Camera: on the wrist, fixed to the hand. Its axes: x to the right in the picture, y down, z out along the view.
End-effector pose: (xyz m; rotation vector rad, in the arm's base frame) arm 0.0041 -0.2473 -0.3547 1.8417 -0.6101 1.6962
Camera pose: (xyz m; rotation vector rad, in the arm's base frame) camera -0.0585 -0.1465 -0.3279 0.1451 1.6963 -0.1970
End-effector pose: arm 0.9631 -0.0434 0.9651 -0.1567 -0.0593 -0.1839
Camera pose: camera 0.9866 -0.0960 0.8580 -0.2200 -0.5320 2.9293
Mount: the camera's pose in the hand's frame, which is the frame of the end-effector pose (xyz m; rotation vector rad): 0.0246 -0.0306 -0.1151 0.0677 0.8073 -3.0327
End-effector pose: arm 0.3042 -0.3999 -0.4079 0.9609 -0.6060 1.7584
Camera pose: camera 0.2904 -0.2877 -0.4528 0.1446 1.1499 -0.8165
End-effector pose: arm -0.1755 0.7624 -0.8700 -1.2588 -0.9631 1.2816
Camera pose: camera -0.0554 0.7767 -0.8576 0.5986 -0.8288 -1.4462
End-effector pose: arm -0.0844 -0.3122 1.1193 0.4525 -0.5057 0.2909
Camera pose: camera -0.0065 -0.2792 1.0319 0.6232 1.2772 -2.3477
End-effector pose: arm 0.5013 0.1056 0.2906 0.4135 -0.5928 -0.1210
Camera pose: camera 0.5868 0.1116 0.2044 0.9826 1.3505 -2.6272
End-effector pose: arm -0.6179 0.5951 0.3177 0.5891 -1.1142 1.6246
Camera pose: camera -0.5811 0.7092 0.2974 0.6202 0.8331 -0.9224
